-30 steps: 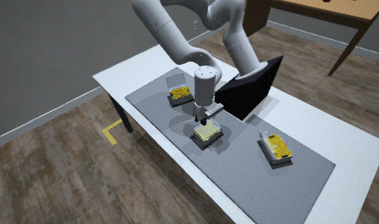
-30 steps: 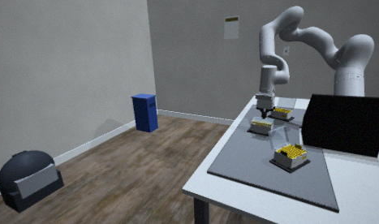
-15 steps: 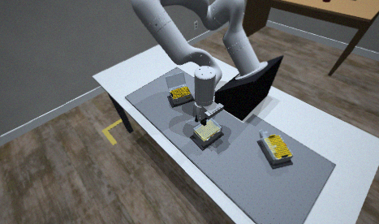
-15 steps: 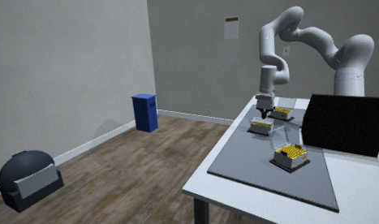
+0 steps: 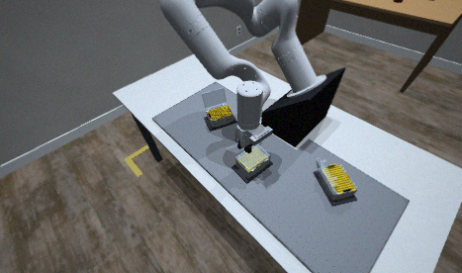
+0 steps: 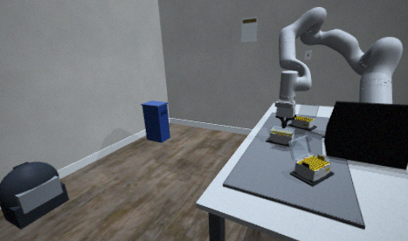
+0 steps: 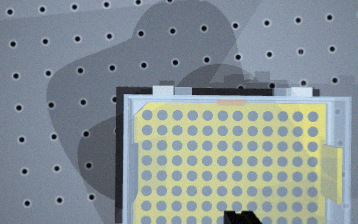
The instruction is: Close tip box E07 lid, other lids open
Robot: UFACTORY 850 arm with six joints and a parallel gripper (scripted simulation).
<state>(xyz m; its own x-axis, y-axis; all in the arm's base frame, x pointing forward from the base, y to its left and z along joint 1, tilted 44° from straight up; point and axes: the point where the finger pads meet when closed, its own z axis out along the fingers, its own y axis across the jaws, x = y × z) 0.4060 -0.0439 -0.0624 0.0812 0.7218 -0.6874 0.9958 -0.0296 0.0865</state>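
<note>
My hand is 30 mm to the right of the clear lid and 30 mm above it. Round my hand: tip box lid 300 mm to the left, 110 mm behind, 10 mm above; tip box 330 mm to the left, 160 mm behind, 30 mm below.
</note>
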